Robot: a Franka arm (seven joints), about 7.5 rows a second.
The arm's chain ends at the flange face. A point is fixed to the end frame.
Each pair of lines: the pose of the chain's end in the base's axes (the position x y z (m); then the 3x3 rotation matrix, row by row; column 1 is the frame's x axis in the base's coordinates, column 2 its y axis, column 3 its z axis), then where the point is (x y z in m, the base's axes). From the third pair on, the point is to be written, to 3 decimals.
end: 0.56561, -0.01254, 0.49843; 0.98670, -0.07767, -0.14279; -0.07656, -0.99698, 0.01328; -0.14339, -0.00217, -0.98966
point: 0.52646 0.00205 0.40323
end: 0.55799, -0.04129, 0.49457; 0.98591, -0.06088, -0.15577; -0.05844, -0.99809, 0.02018; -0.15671, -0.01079, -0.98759
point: 0.51737 -0.02647 0.40002
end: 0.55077, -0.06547, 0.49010; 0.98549, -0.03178, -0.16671; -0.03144, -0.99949, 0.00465; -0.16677, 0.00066, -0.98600
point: 0.509 -0.053 0.396
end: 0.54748, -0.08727, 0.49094; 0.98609, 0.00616, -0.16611; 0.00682, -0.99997, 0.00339; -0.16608, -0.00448, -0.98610
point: 0.505 -0.076 0.397
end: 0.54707, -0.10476, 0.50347; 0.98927, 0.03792, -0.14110; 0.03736, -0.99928, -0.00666; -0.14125, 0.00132, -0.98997
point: 0.507 -0.095 0.408
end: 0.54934, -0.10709, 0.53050; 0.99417, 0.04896, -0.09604; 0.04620, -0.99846, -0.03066; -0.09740, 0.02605, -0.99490
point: 0.513 -0.100 0.433
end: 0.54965, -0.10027, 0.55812; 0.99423, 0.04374, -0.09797; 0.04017, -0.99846, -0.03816; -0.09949, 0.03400, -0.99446
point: 0.513 -0.094 0.461
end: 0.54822, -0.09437, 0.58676; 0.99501, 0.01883, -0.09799; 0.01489, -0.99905, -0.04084; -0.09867, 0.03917, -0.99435
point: 0.512 -0.088 0.489
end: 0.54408, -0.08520, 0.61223; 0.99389, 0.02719, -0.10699; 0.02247, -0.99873, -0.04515; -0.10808, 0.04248, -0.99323
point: 0.507 -0.079 0.515
